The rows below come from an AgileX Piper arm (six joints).
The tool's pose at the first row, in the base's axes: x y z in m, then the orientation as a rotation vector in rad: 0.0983, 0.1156, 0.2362, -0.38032, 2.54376, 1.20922
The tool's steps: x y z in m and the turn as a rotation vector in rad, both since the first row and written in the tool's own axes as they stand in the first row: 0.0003, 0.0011, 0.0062, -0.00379, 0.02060, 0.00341; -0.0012, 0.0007, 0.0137, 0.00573, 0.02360, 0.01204; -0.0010, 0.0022, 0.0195, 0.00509, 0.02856, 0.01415; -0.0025, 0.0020, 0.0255, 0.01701, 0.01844, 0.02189; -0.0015, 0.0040, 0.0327, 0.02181, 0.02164, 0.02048; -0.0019, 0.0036, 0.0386, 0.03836, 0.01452, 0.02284; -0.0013, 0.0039, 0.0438, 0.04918, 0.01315, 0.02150; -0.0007, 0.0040, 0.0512, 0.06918, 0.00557, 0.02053; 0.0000, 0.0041, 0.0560, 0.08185, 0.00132, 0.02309; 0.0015, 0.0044, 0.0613, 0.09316, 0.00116, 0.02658; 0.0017, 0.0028, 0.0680, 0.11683, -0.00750, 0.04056; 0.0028, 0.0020, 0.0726, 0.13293, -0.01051, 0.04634; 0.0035, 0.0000, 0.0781, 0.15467, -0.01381, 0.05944
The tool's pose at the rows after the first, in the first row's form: 0.0986, 0.1211, 0.2331, -0.39144, 2.56086, 1.21767; 0.1012, 0.1269, 0.2289, -0.38070, 2.57251, 1.20845; 0.1014, 0.1323, 0.2264, -0.38172, 2.57740, 1.21056; 0.1038, 0.1371, 0.2232, -0.36229, 2.57864, 1.19642; 0.1032, 0.1438, 0.2199, -0.36516, 2.58308, 1.18986; 0.1046, 0.1483, 0.2162, -0.35345, 2.58635, 1.16795; 0.1048, 0.1525, 0.2131, -0.35165, 2.58978, 1.15293; 0.1053, 0.1583, 0.2085, -0.34294, 2.59235, 1.12525; 0.1054, 0.1620, 0.2054, -0.33390, 2.59584, 1.10885; 0.1047, 0.1662, 0.2019, -0.32684, 2.60255, 1.09491; 0.1061, 0.1704, 0.1966, -0.29810, 2.61232, 1.06719; 0.1061, 0.1734, 0.1929, -0.28513, 2.61942, 1.04726; 0.1070, 0.1765, 0.1879, -0.26154, 2.63183, 1.02200
